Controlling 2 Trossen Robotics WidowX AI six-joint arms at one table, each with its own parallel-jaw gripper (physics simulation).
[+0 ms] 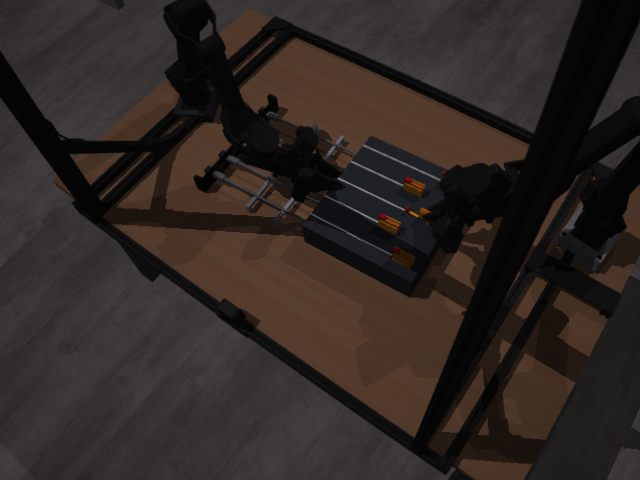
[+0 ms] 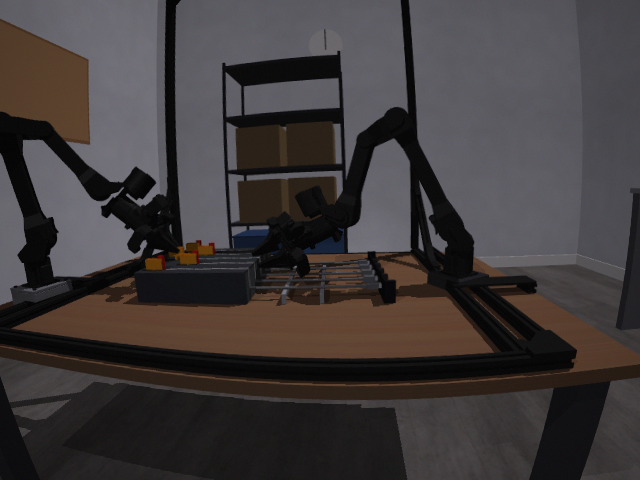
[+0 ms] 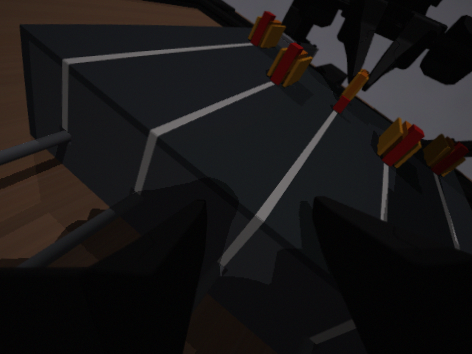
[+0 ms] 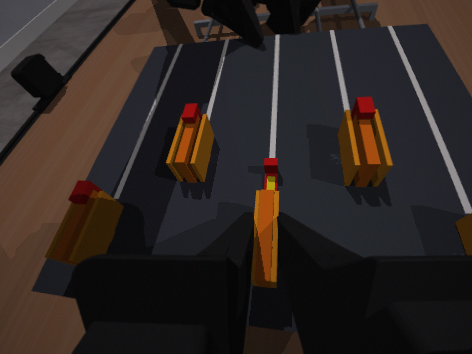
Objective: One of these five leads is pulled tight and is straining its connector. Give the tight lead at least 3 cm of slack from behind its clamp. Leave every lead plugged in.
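Frame: origin at the left arm's base, x ahead, y left, z up, level; millimetres.
Seen in the pictures: left gripper, fingertip midpoint: (image 1: 342,181) (image 3: 259,208) (image 4: 279,45); right gripper, fingertip midpoint: (image 1: 424,215) (image 2: 179,251) (image 3: 358,85) (image 4: 263,221); left arm's base, origin of the base link: (image 1: 196,99) (image 2: 458,273); right arm's base, origin of the base link: (image 1: 591,232) (image 2: 41,283) (image 3: 291,34).
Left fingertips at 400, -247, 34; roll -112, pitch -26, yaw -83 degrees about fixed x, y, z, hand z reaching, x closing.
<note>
Offsets run from my left fingertips to a thing's top centre, as dx, dy, dz. "*": to the spot under its first point.
The middle white lead @(* +71, -35, +6) (image 1: 374,195) (image 3: 300,162) (image 4: 274,95) runs straight over the dark block (image 1: 356,248) (image 2: 193,286) to a red plug @(+151, -74, +19) (image 3: 341,104) (image 4: 271,164). Yellow shows between this plug and its orange connector @(+184, -89, +36) (image 3: 354,86) (image 4: 266,237). The other leads end at plugs whose red ends sit against orange holders. My right gripper (image 1: 431,217) (image 2: 178,251) (image 4: 263,221) is shut on the middle orange connector. My left gripper (image 1: 338,177) (image 2: 258,259) (image 3: 259,208) has its fingers apart at the block's cable-side edge, around the middle lead's line. The lead's lower part there is dark and partly hidden.
Grey rods run from the block to a black end bar (image 1: 204,180) (image 2: 387,290), over grey cross rails @(* -187, -21, -40) (image 1: 258,193). Orange holders (image 1: 389,224) (image 4: 365,147) stand on both sides of the right gripper. Black frame rails border the table.
</note>
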